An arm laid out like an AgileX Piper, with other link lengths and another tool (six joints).
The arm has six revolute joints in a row. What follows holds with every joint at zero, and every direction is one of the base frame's. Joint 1 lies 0.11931 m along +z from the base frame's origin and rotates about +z. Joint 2 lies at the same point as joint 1 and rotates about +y. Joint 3 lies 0.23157 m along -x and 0.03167 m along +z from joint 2 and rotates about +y. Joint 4 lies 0.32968 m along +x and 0.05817 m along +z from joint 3 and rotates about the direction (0.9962, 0, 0.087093). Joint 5 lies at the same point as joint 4 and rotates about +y. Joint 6 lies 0.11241 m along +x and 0.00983 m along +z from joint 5 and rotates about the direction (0.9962, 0, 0.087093). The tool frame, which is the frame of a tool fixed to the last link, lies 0.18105 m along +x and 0.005 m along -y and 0.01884 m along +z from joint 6; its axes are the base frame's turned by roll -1.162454, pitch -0.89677 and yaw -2.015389 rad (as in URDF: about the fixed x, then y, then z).
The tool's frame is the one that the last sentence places.
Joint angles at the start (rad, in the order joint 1, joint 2, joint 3, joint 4, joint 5, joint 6): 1.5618, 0.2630, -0.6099, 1.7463, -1.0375, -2.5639
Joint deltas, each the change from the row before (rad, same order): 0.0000, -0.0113, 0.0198, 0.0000, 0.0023, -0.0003; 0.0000, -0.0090, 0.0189, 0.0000, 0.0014, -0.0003; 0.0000, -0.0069, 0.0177, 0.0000, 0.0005, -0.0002; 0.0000, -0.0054, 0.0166, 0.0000, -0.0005, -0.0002; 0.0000, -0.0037, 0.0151, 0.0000, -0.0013, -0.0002; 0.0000, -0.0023, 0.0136, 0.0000, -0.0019, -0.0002; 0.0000, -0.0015, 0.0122, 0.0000, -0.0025, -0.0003; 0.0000, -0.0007, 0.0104, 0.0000, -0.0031, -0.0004; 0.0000, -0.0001, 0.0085, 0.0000, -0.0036, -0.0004; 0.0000, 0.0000, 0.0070, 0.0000, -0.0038, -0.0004; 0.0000, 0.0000, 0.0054, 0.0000, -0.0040, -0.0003
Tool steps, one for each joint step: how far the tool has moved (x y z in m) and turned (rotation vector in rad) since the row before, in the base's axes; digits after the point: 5 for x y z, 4 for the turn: -0.00033, 0.00114, -0.00591, -0.0084, -0.0010, 0.0020; -0.00020, 0.00140, -0.00618, -0.0099, -0.0006, 0.0012; -0.00006, 0.00152, -0.00627, -0.0109, -0.0002, 0.0004; 0.00009, 0.00145, -0.00627, -0.0115, 0.0002, -0.0005; 0.00020, 0.00139, -0.00611, -0.0118, 0.0005, -0.0012; 0.00029, 0.00129, -0.00585, -0.0118, 0.0007, -0.0017; 0.00038, 0.00106, -0.00548, -0.0114, 0.0008, -0.0023; 0.00046, 0.00077, -0.00492, -0.0106, 0.0009, -0.0029; 0.00053, 0.00045, -0.00425, -0.0094, 0.0011, -0.0033; 0.00055, 0.00017, -0.00361, -0.0080, 0.0011, -0.0035; 0.00057, -0.00014, -0.00289, -0.0063, 0.0012, -0.0037
